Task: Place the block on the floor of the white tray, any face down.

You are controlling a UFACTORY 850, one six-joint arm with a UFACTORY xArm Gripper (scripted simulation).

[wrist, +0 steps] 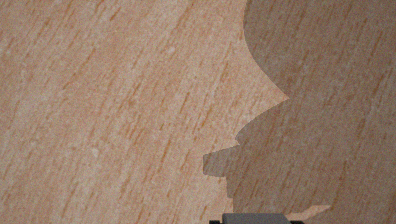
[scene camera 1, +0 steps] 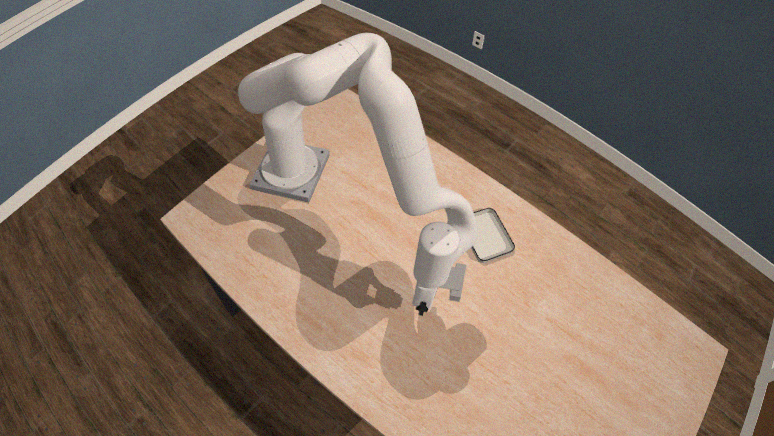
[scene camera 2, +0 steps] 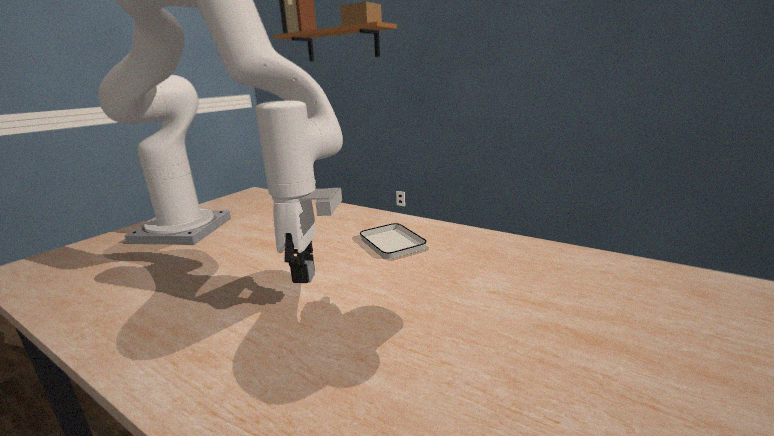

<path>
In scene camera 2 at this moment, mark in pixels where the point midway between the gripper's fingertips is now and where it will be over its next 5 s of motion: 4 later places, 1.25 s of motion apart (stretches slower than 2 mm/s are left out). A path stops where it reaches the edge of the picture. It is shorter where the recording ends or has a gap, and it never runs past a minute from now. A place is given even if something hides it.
My gripper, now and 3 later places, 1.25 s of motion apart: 304,277; 390,222; 391,238; 391,239
</path>
